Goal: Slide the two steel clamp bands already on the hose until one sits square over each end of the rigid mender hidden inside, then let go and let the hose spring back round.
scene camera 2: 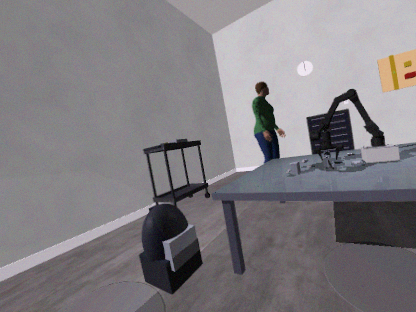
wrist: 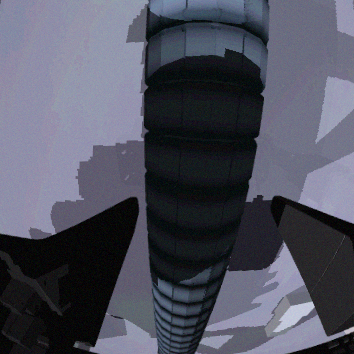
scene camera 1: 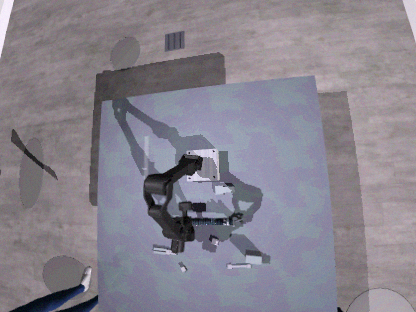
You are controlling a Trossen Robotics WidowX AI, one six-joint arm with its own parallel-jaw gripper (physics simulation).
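Note:
The dark ribbed hose (scene camera 1: 212, 221) (wrist: 200, 160) lies across the table beside the arm in scene camera 1. In the wrist view it runs from the top to the bottom of the frame, with its middle in dark shadow. My gripper (wrist: 206, 203) is open, with one black fingertip on each side of the hose and a gap at each side. In scene camera 2 the gripper (scene camera 2: 329, 152) is low over the table and small. No clamp band can be made out on the stretch of hose in the wrist view. The bands cannot be told apart in the scene views, and the mender is hidden.
The table (scene camera 1: 295, 150) (scene camera 2: 280, 182) carries a white base plate (scene camera 1: 213, 174), a grey box (scene camera 1: 253, 257), a thin pale bar (scene camera 1: 239, 266), a pale tool (scene camera 1: 161, 249) and small blocks (scene camera 1: 214, 240) (scene camera 1: 183, 267). A pale block (scene camera 1: 222, 189) lies between plate and hose. A person (scene camera 2: 265, 117) stands behind the table.

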